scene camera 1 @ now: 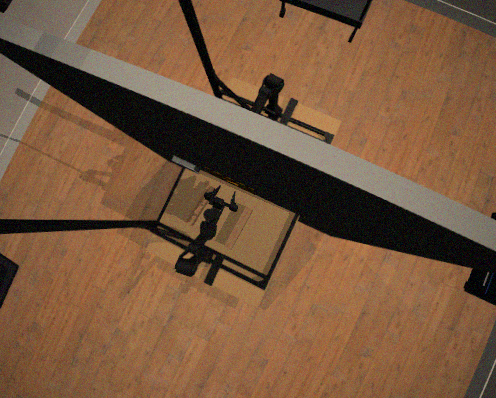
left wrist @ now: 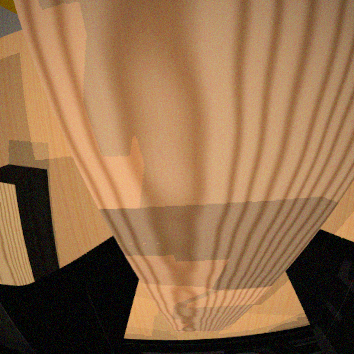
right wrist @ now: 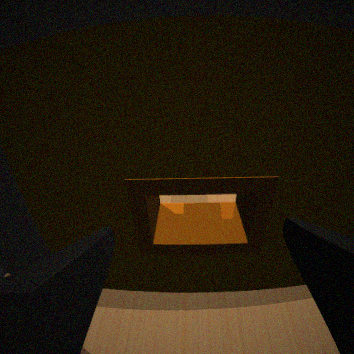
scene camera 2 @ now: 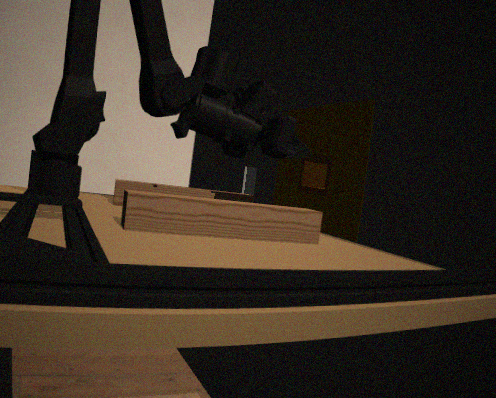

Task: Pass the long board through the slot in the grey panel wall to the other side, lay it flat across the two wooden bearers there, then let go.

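The long board of pale grained wood fills the left wrist view, and my left gripper is shut on it; its fingers are out of sight. The grey panel wall stands between the arms. Its slot shows lit wood behind it. My right gripper is open and empty, level with the slot and a little short of it. Two wooden bearers, a near one and a far one, lie on the table under the right arm.
The left arm stands beyond the wall. A small pale grey strip stands against the wall, left of the slot. Black table frame rails edge the right arm's table.
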